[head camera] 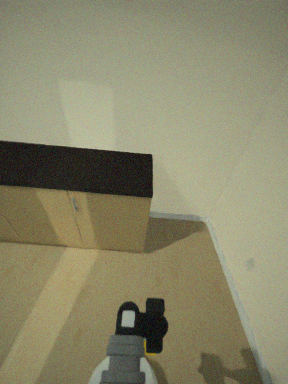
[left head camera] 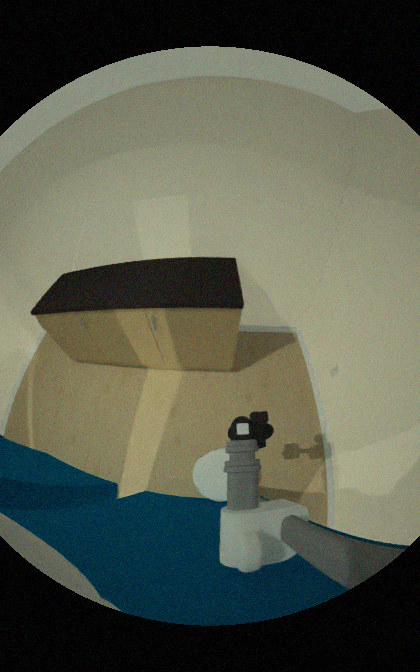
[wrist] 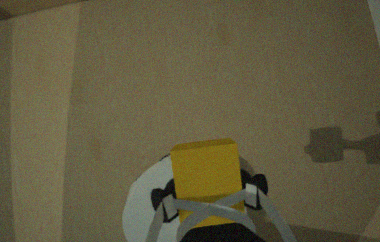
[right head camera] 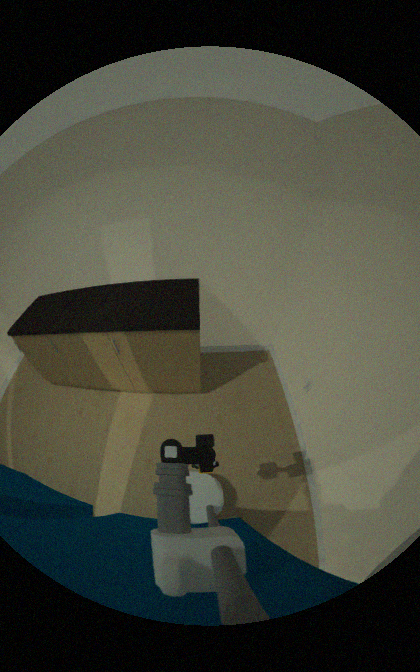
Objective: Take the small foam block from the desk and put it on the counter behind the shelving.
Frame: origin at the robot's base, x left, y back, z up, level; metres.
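Where they show: gripper, fingertip midpoint: (wrist: 208,187).
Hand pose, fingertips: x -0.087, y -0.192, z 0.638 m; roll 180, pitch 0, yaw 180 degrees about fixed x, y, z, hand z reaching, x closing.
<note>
After its pixels a point has its place.
The small foam block (wrist: 207,170) {y -0.219, x -0.088, z 0.688 m} is yellow and sits between the two fingertips in the wrist view; a sliver of it (head camera: 151,348) shows beside the black wrist in the head view. My gripper (wrist: 208,187) {y -0.192, x -0.087, z 0.638 m} is shut on it and holds it above the floor, pointing down. The wrist hides the fingers in the head views. The counter (head camera: 75,168) {y -1.106, x 0.508, z 0.882 m} (left head camera: 150,284) (right head camera: 115,307) has a dark top and light wood doors. It stands against the far wall, ahead and to the left, apart from the gripper. No desk or shelving can be made out for certain.
A large blue surface (left head camera: 165,555) (right head camera: 115,555) spans the near side below the arm. A white round thing (left head camera: 209,475) (right head camera: 204,500) (wrist: 145,205) {y -0.061, x 0.117, z 0.187 m} lies below the gripper. A wall (head camera: 255,215) {y -0.946, x -0.952, z 0.684 m} runs along the right and meets the far wall in a corner right of the counter.
</note>
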